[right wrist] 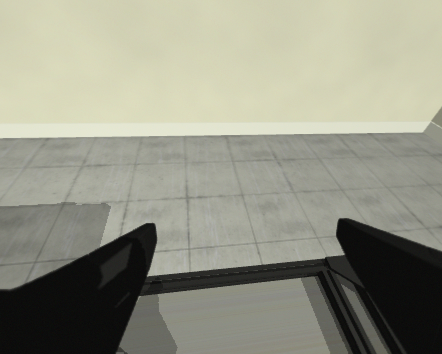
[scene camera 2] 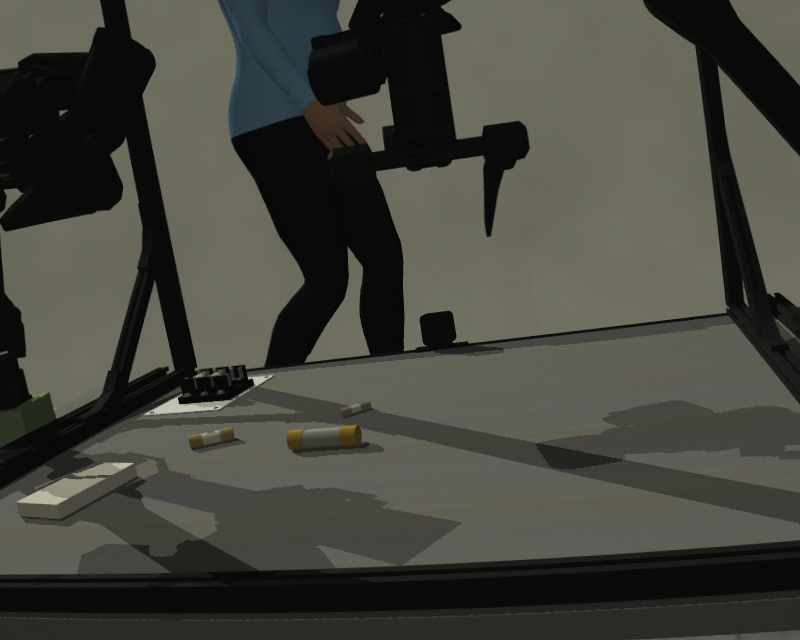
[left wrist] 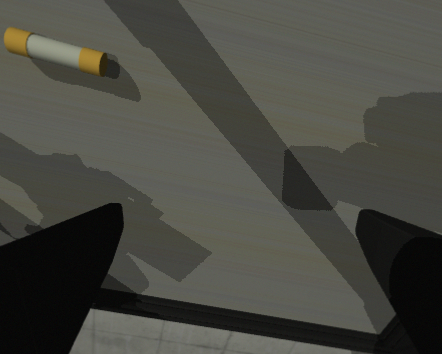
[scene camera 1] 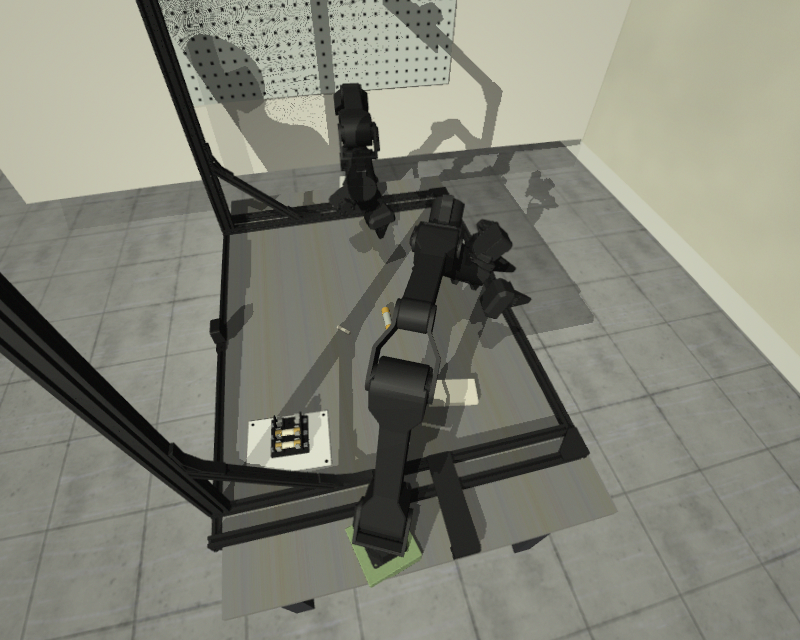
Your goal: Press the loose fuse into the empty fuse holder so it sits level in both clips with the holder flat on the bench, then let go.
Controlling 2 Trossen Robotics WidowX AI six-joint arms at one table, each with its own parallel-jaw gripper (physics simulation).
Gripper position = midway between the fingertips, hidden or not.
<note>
My left gripper (scene camera 2: 440,243) is open, with nothing in its grasp. My right gripper (scene camera 1: 521,284) is open, with nothing in its grasp. The table carries a pale flat block (scene camera 2: 56,501). Also in view: a pegboard (scene camera 1: 224,58).
The pale flat block is seen too in scene camera 1 (scene camera 1: 456,392). My left gripper shows as well in the left wrist view (left wrist: 240,217) and in scene camera 1 (scene camera 1: 374,227). My right gripper also shows in the right wrist view (right wrist: 245,229). The right wrist view does not show the pale flat block: it is out of frame. The left wrist view does not show the pale flat block: it is out of frame.
</note>
